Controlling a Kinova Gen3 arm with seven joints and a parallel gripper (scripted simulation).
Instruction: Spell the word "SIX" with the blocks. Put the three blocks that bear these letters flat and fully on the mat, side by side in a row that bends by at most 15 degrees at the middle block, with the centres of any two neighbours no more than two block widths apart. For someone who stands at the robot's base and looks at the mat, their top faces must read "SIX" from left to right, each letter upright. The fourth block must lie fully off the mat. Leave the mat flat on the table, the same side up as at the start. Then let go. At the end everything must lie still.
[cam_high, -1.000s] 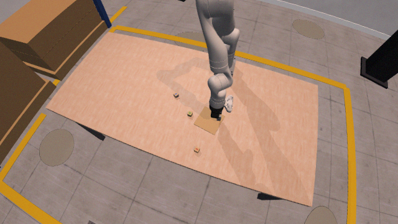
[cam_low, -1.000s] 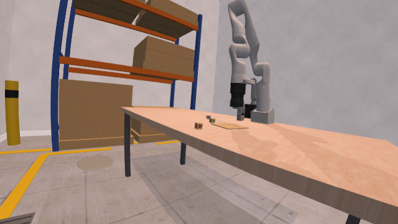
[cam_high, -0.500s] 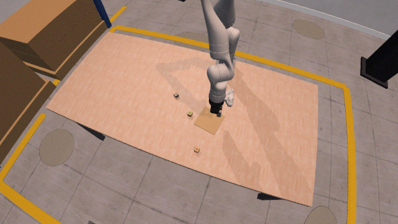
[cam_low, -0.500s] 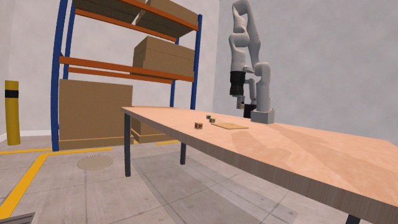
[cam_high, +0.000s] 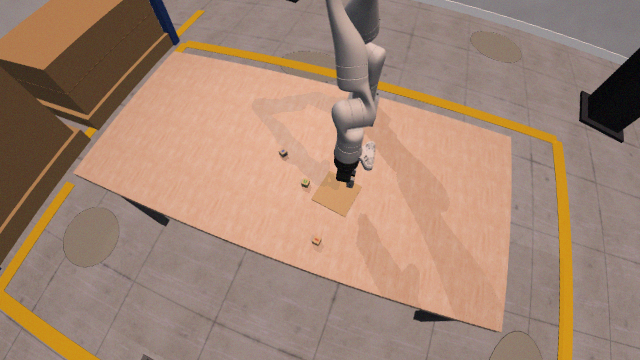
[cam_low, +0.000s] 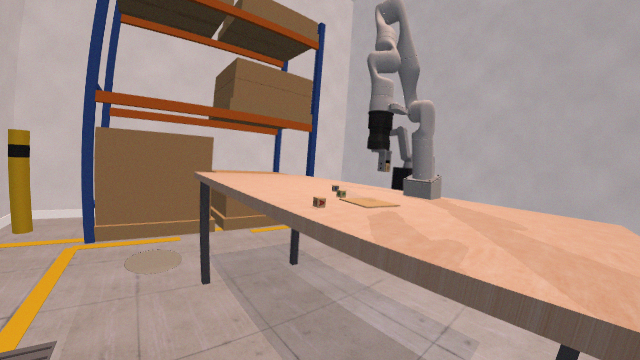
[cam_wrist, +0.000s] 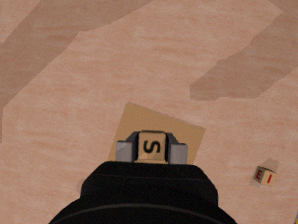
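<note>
Now: the tan mat 1 cm ahead of my hand, 4 cm to the right of it and 12 cm below it. From my hand the other things lie so: block 21 cm ahead, 1 cm to the right, 11 cm below.
</note>
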